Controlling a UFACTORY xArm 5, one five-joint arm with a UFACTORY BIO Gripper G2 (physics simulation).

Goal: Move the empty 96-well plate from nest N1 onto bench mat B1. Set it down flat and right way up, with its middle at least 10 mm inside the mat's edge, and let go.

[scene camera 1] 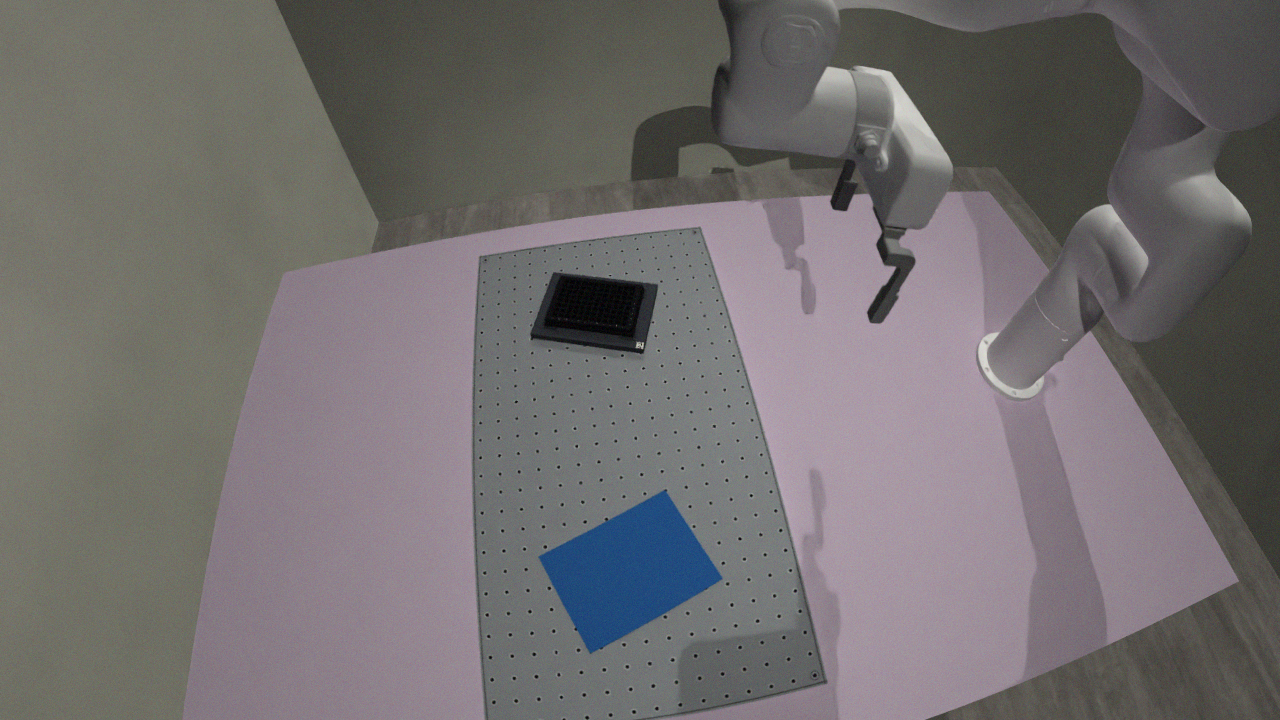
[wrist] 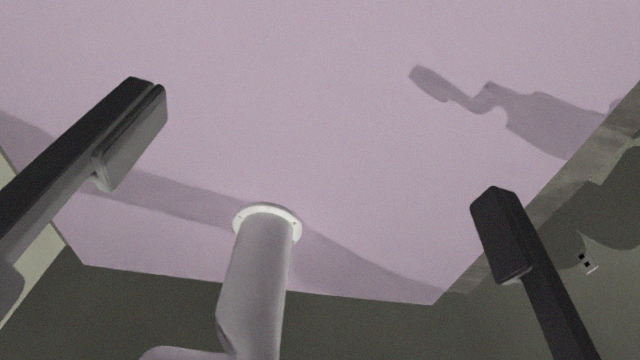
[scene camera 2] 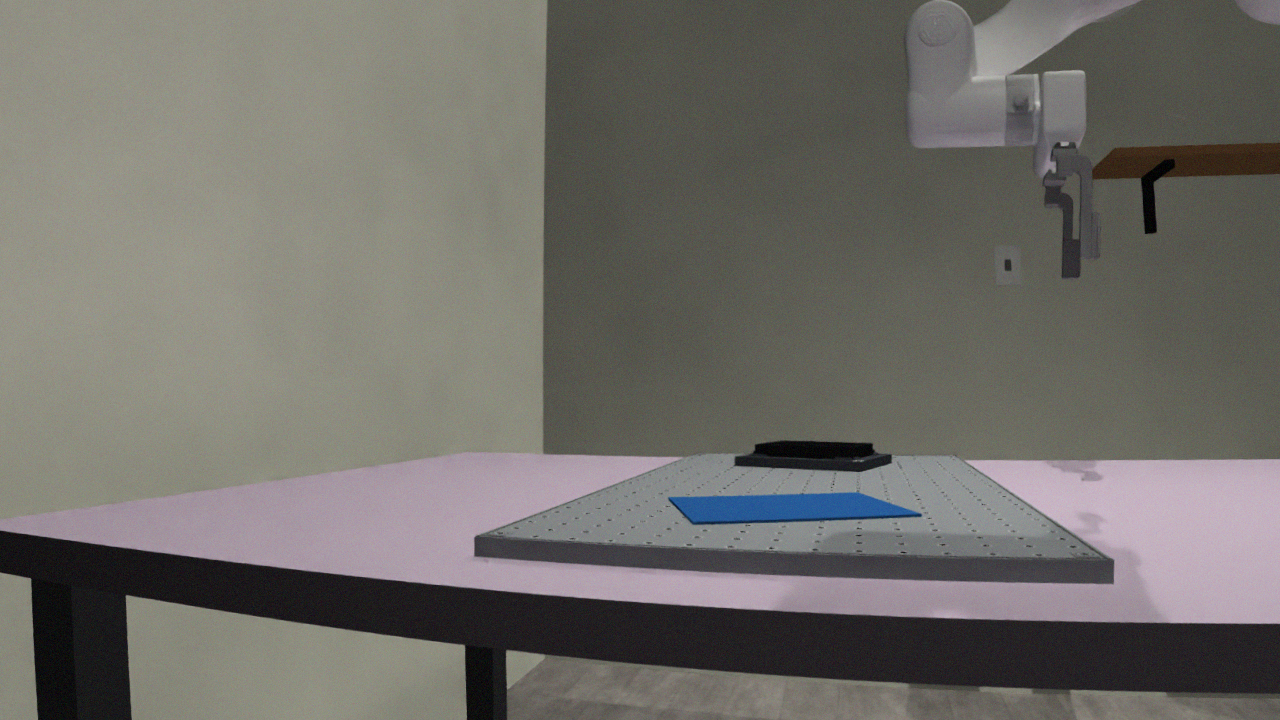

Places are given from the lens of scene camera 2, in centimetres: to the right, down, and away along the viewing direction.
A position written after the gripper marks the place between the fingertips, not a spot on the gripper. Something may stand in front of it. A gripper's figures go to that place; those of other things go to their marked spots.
gripper (scene camera 2: 1079,269): 45, -9, 76
black 96-well plate (scene camera 2: 794,449): 19, 11, 94
